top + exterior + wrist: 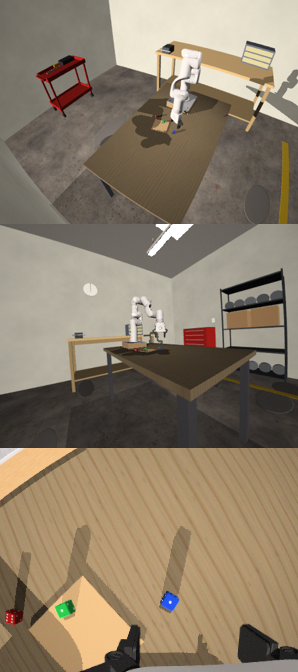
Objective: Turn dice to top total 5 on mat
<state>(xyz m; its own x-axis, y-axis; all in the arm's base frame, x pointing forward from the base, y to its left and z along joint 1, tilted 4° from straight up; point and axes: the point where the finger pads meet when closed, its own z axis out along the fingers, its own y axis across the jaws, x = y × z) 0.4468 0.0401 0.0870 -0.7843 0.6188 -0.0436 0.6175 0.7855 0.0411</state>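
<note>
The blue die lies 1 cm behind my hand and 12 cm below it. From my hand the other things lie so: tan mat: 5 cm behind, 15 cm to the right, 13 cm below; red die: 14 cm behind, 23 cm to the right, 12 cm below; green die: 10 cm behind, 14 cm to the right, 12 cm below.
</note>
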